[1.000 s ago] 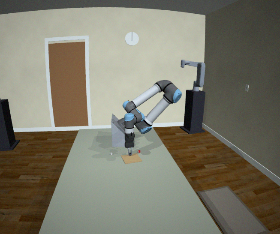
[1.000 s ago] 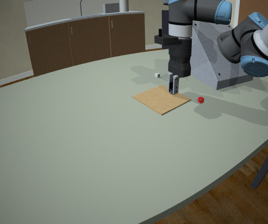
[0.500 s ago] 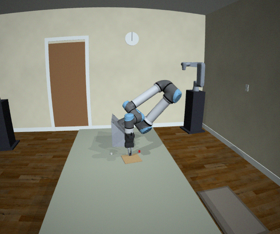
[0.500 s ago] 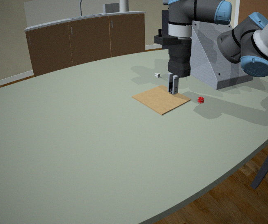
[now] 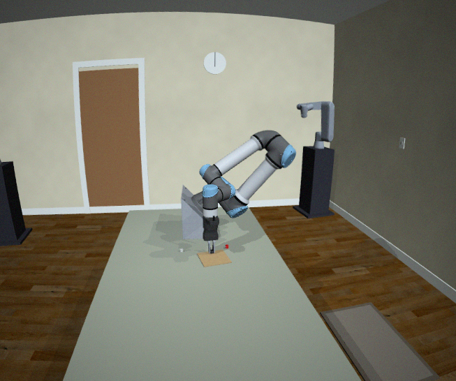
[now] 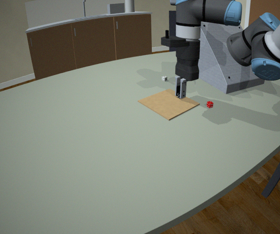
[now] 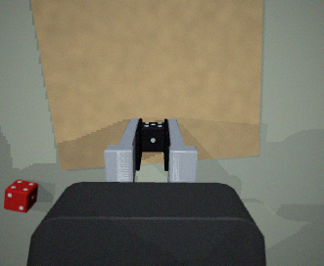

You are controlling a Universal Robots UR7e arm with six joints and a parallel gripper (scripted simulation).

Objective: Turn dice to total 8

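The tan mat is 5 cm ahead of my hand and 3 cm below it. From my hand the other things lie so: white die 15 cm to the right, 6 cm behind, 2 cm below; red die 9 cm to the left, 4 cm behind, 2 cm below.
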